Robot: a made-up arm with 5 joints.
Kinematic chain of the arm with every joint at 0, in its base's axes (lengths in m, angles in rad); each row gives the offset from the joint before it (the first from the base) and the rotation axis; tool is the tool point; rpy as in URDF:
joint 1: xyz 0 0 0.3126 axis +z
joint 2: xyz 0 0 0 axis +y
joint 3: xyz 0.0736 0 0.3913 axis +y
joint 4: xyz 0.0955 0 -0.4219 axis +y
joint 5: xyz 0.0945 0 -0.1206 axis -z
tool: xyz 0 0 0 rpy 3.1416 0 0
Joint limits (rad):
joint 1: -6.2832..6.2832
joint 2: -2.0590..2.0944
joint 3: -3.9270..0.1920
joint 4: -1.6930..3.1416
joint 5: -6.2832..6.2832
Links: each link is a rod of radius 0.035 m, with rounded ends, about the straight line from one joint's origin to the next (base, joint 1, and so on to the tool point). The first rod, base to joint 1, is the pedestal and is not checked.
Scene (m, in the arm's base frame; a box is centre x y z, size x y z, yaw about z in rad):
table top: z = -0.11
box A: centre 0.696 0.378 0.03 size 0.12 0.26 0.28 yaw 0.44
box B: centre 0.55 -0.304 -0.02 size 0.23 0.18 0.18 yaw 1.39
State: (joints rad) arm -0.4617 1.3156 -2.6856 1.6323 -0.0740
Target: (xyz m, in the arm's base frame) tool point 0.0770 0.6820 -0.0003
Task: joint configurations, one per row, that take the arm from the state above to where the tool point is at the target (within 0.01 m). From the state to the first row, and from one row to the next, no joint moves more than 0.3 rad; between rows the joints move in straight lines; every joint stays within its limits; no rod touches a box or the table.
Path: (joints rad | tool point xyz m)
1: -0.2092 1.2689 -2.6644 1.6686 -0.1046 | 0.8667 -0.1840 0.2375
2: 0.0433 1.2223 -2.6432 1.7049 -0.1351 | 0.8804 0.0381 0.2662
3: 0.2959 1.1756 -2.6220 1.7412 -0.1657 | 0.8373 0.2553 0.2949
4: 0.5484 1.1290 -2.6008 1.7775 -0.1962 | 0.7410 0.4527 0.3233
5: 0.8009 1.0823 -2.5796 1.8138 -0.2268 | 0.5987 0.6175 0.3515
6: 1.0534 1.0357 -2.5583 1.8501 -0.2573 | 0.4208 0.7395 0.3793
7: 1.2559 1.1703 -2.3430 1.9617 -0.1657 | 0.2465 0.7568 0.1698
8: 1.4584 1.3050 -2.1276 2.0733 -0.0740 | 0.0770 0.6820 -0.0003

